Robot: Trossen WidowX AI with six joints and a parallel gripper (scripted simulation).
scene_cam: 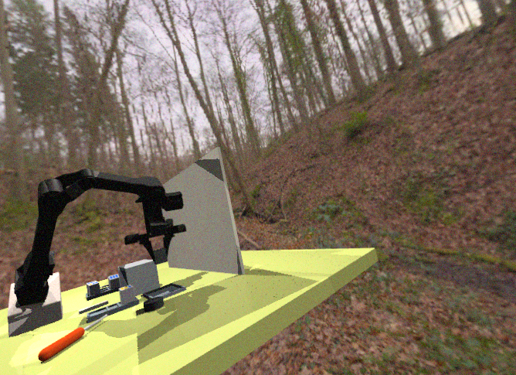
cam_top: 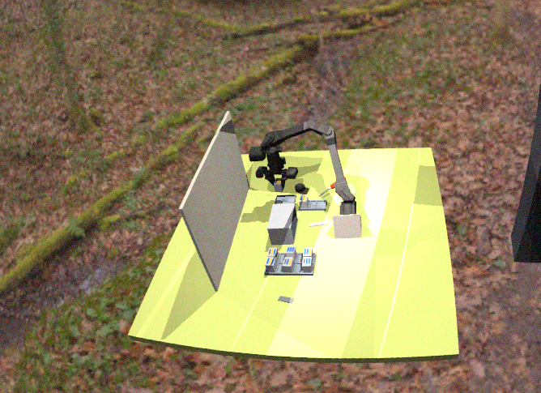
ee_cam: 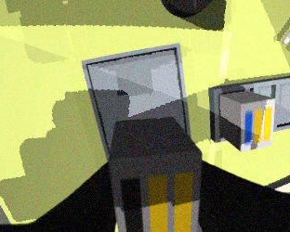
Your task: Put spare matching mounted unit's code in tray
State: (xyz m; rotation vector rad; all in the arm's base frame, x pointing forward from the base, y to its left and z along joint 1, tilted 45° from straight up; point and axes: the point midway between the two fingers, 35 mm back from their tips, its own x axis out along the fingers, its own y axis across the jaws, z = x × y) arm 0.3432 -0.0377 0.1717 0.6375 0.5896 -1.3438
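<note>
My gripper tip is now 10 cm above the flat tray. Also, from my gripper tip: grey rack: 15 cm behind, 10 cm below; mounted unit: 6 cm behind, 19 cm to the left, 6 cm below; black puck: 5 cm behind, 12 cm to the right, 10 cm below.
</note>
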